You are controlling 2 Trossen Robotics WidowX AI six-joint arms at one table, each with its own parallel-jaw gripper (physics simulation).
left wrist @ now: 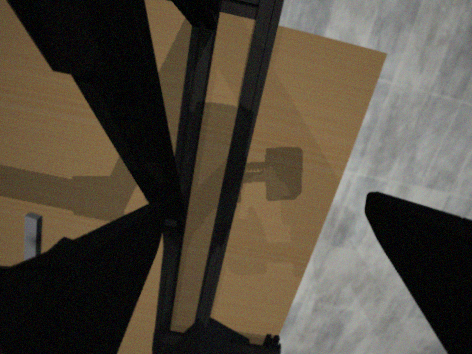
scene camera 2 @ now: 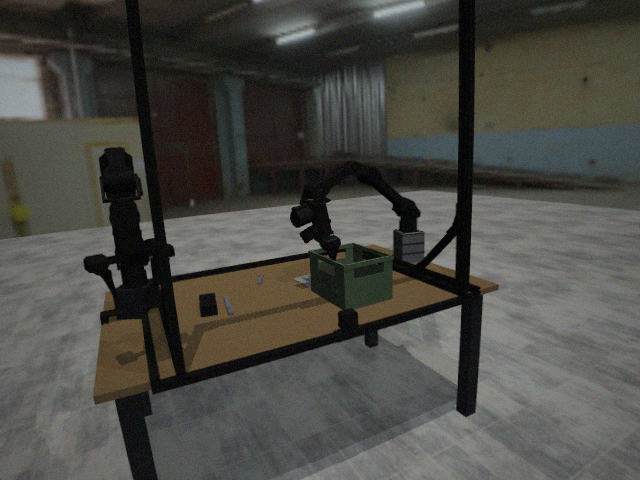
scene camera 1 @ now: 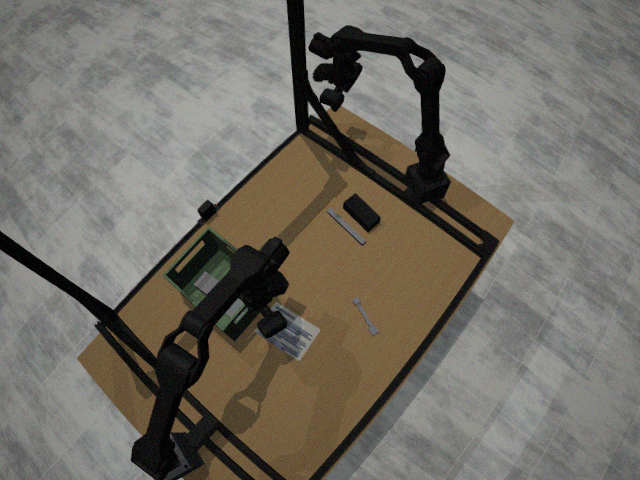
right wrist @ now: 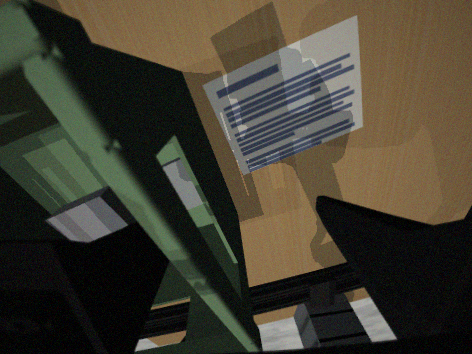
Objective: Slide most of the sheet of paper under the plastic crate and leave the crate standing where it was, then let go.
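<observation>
The green plastic crate stands upright near the table's left edge in scene camera 1. The printed sheet of paper lies flat on the table beside the crate; I cannot tell whether its edge touches the crate. My right gripper is open and empty. It is low at the crate's paper-side wall, and that wall's rim runs between its fingers. My left gripper is open and empty, held high over the table's far corner.
A black block and a grey bar lie at the far side of the wooden table. A small wrench lies mid-table. Black frame posts rise at the corners.
</observation>
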